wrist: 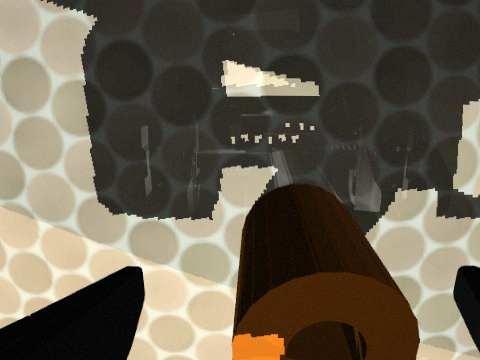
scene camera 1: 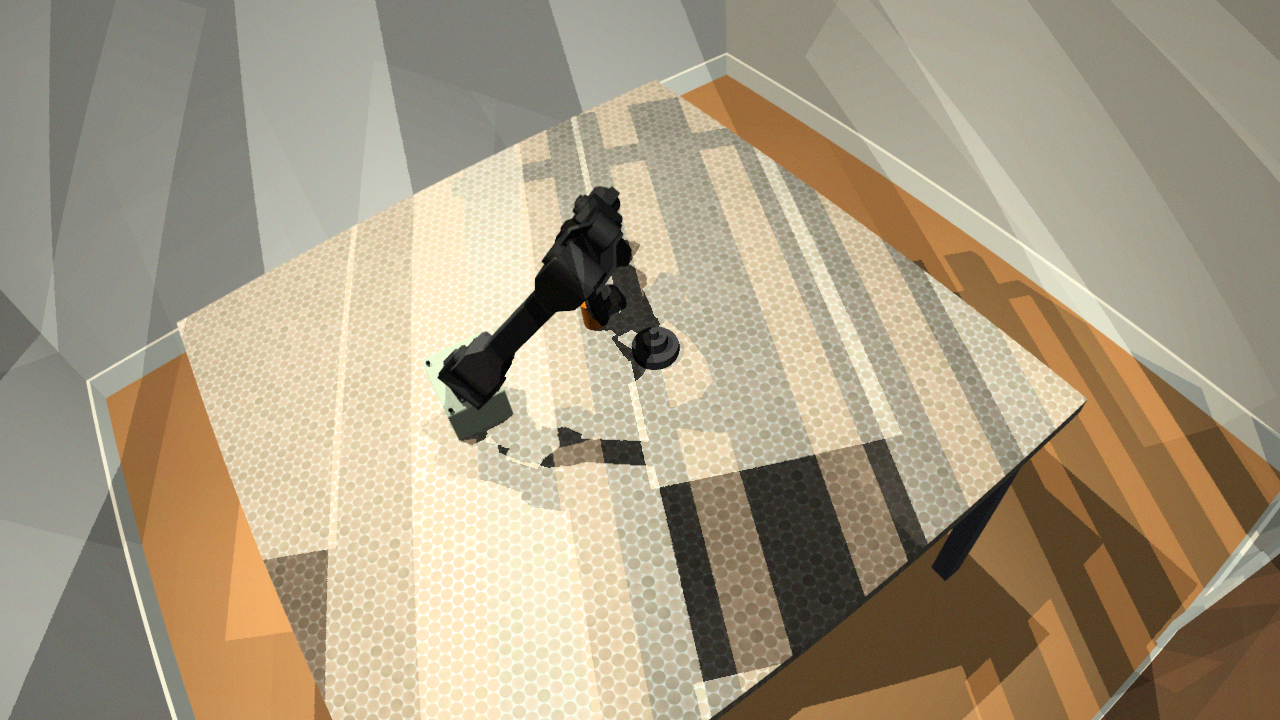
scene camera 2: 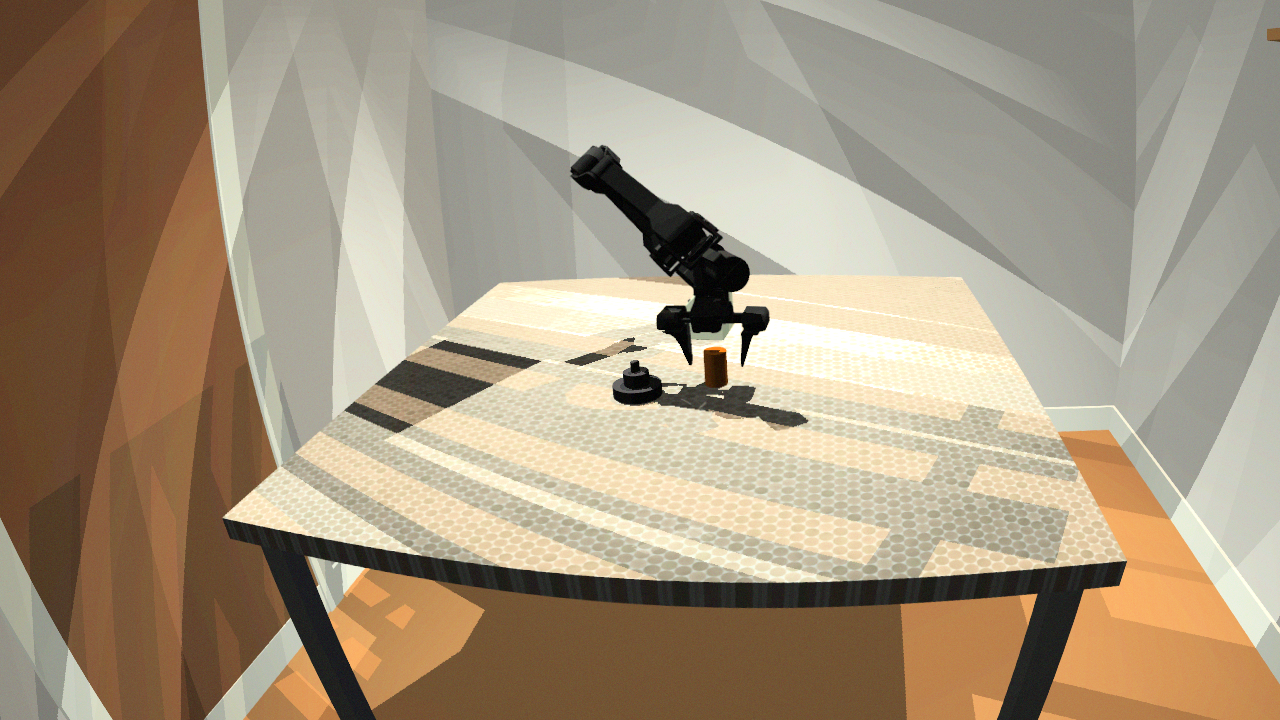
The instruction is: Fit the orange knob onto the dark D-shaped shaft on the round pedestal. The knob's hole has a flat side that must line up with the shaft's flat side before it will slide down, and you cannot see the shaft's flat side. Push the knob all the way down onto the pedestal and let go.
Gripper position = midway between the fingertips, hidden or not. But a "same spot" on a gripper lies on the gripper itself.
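Scene:
Scene camera 1 and scene camera 2 both show the gripper, and it is visible in the wrist view (302, 283) too. On the gripper, (scene camera 1: 610, 300) and (scene camera 2: 662, 309) are the same spot.

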